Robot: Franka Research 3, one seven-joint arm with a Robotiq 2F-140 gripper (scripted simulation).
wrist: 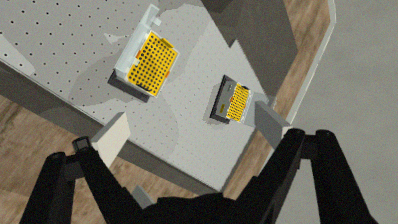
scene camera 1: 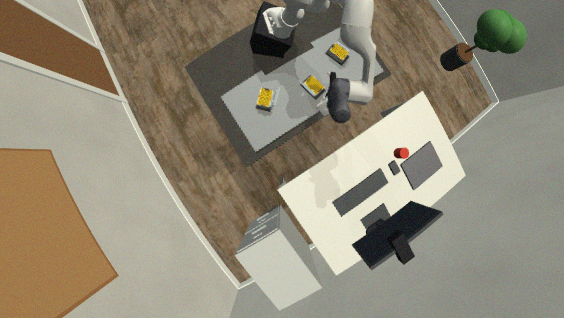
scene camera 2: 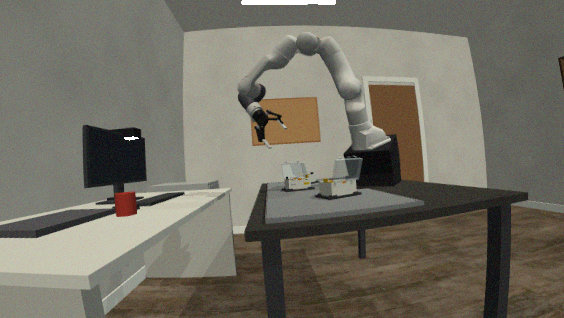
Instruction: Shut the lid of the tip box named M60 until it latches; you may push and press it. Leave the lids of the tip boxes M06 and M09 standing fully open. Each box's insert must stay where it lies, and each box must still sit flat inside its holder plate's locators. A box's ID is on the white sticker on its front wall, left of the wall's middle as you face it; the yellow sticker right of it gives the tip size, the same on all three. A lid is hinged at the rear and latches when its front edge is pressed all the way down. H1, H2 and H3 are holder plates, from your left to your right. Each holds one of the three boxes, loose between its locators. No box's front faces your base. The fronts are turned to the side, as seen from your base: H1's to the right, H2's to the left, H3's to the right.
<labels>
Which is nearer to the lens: the tip box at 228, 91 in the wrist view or the clear lid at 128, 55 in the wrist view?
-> The clear lid.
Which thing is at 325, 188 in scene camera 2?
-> A tip box.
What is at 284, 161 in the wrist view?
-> The gripper.
</labels>
